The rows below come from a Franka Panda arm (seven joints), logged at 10 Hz.
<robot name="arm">
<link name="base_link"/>
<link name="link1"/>
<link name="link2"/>
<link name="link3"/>
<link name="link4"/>
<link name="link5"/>
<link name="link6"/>
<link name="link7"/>
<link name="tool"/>
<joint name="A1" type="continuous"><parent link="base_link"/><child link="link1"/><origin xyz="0 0 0.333"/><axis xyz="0 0 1"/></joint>
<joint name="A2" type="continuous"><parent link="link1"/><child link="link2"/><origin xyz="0 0 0"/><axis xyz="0 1 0"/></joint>
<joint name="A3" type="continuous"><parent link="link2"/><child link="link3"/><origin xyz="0 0 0.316"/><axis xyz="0 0 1"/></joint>
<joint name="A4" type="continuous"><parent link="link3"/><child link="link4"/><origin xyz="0.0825 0 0"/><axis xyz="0 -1 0"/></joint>
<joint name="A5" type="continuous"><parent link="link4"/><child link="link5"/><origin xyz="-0.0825 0 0.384"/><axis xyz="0 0 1"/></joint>
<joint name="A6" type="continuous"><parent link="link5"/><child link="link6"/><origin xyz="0 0 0"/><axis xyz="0 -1 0"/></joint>
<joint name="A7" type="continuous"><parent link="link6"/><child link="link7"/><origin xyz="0.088 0 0"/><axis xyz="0 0 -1"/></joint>
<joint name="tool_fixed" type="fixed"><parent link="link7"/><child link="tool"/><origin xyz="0 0 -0.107" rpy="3.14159 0 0"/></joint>
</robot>
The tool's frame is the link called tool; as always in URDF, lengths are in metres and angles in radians. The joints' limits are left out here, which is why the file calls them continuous.
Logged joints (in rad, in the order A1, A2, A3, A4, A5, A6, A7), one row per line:
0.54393 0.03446 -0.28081 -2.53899 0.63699 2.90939 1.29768
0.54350 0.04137 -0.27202 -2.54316 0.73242 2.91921 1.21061
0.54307 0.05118 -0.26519 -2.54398 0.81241 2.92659 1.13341
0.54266 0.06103 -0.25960 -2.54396 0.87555 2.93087 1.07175
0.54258 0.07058 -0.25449 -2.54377 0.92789 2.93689 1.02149
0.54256 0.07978 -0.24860 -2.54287 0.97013 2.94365 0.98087
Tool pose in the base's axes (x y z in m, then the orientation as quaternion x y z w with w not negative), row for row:
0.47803 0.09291 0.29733 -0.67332 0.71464 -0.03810 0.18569
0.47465 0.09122 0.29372 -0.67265 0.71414 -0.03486 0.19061
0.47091 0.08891 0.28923 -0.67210 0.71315 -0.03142 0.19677
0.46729 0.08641 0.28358 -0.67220 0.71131 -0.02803 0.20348
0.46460 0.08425 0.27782 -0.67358 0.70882 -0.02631 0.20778
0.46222 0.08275 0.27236 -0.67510 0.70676 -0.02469 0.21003
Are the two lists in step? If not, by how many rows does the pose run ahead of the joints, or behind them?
The pose runs 2 rows behind the joints: the pose in row i belongs to the joints in row i - 2.
